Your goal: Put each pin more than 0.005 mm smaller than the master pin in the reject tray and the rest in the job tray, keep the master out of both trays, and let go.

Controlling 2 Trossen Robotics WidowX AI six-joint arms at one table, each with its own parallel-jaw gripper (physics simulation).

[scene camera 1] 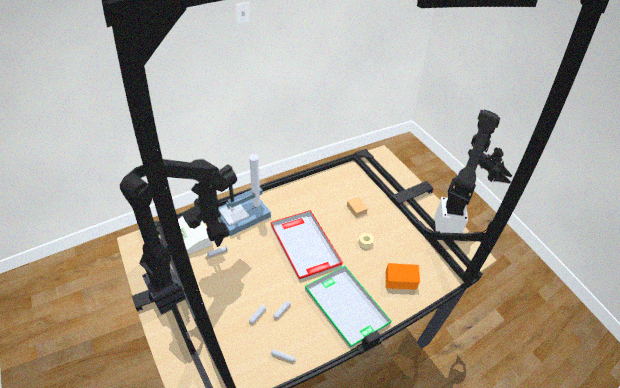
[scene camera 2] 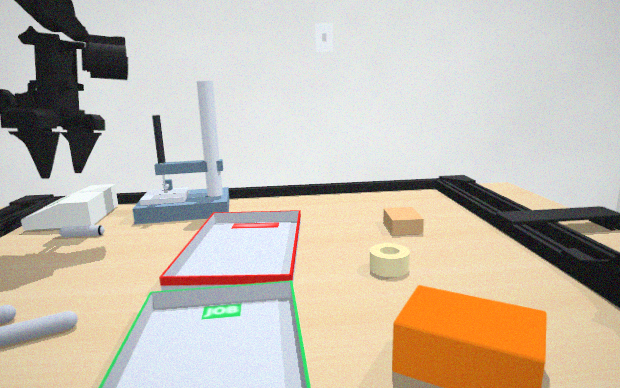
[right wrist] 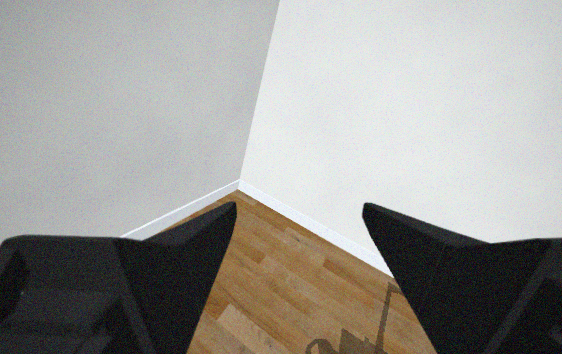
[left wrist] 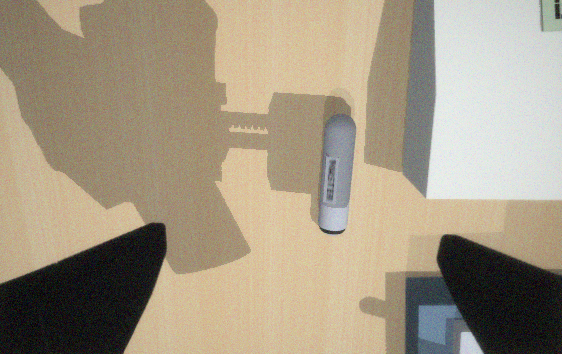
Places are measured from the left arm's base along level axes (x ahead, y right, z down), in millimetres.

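Where they show: left gripper, fingertip midpoint: (scene camera 2: pixel 63 175) (left wrist: pixel 304 241); right gripper, fingertip midpoint: (scene camera 1: pixel 511 179) (right wrist: pixel 299 208); left arm's base, origin of the base link: (scene camera 1: pixel 160 280); right arm's base, origin of the base link: (scene camera 1: pixel 454 208).
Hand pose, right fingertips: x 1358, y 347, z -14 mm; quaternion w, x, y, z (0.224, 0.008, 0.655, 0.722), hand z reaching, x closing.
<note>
Things, the pixels of their top centre, and the offset from my right fingertips. "spot": a spot on its surface instead.
- grey master pin, middle of its top: (left wrist: pixel 337 181) (scene camera 2: pixel 80 225) (scene camera 1: pixel 217 249) dx -1127, dy -421, dz +95 mm
- second pin, middle of its top: (scene camera 2: pixel 33 319) (scene camera 1: pixel 281 308) dx -1065, dy -113, dz +96 mm
- third pin, middle of its top: (scene camera 1: pixel 283 354) dx -1152, dy +22, dz +96 mm
- red-rimmed reject tray, middle of its top: (scene camera 2: pixel 244 237) (scene camera 1: pixel 305 241) dx -854, dy -288, dz +93 mm
- green-rimmed job tray, middle of its top: (scene camera 2: pixel 207 360) (scene camera 1: pixel 348 303) dx -888, dy -11, dz +93 mm
- white box, surface spot: (left wrist: pixel 495 125) (scene camera 1: pixel 199 234) spot: dx -1158, dy -489, dz +65 mm
- orange block, middle of its top: (scene camera 2: pixel 471 316) (scene camera 1: pixel 404 272) dx -677, dy +16, dz +67 mm
- tape ring, middle of its top: (scene camera 2: pixel 389 250) (scene camera 1: pixel 366 238) dx -672, dy -179, dz +90 mm
- small wooden block, middle of its top: (scene camera 2: pixel 402 213) (scene camera 1: pixel 357 204) dx -594, dy -323, dz +90 mm
The grey master pin (scene camera 1: pixel 217 252) (scene camera 2: pixel 82 231) (left wrist: pixel 337 172), with its label, is level below my left gripper, beside the white box; whether it touches the table is hard to tell. My left gripper (scene camera 1: pixel 218 242) (scene camera 2: pixel 62 175) (left wrist: pixel 303 241) is open, apart from the pin. Three more grey pins lie on the table at the front left: one pin (scene camera 1: pixel 257 314), a second pin (scene camera 1: pixel 282 310) and a third pin (scene camera 1: pixel 283 356). The red-rimmed reject tray (scene camera 1: pixel 285 250) (scene camera 2: pixel 226 280) and the green-rimmed job tray (scene camera 1: pixel 328 316) (scene camera 2: pixel 200 296) hold no pins in scene camera 1. My right gripper (scene camera 1: pixel 508 179) (right wrist: pixel 299 208) is open, off the table.
A blue gauge stand (scene camera 1: pixel 250 223) (scene camera 2: pixel 180 210) with a tall post stands behind the master, next to the white box (scene camera 1: pixel 198 241) (left wrist: pixel 495 125). An orange block (scene camera 1: pixel 402 276) (scene camera 2: pixel 470 335), a tape ring (scene camera 1: pixel 361 244) and a small wooden block (scene camera 1: pixel 357 206) are right of the trays.
</note>
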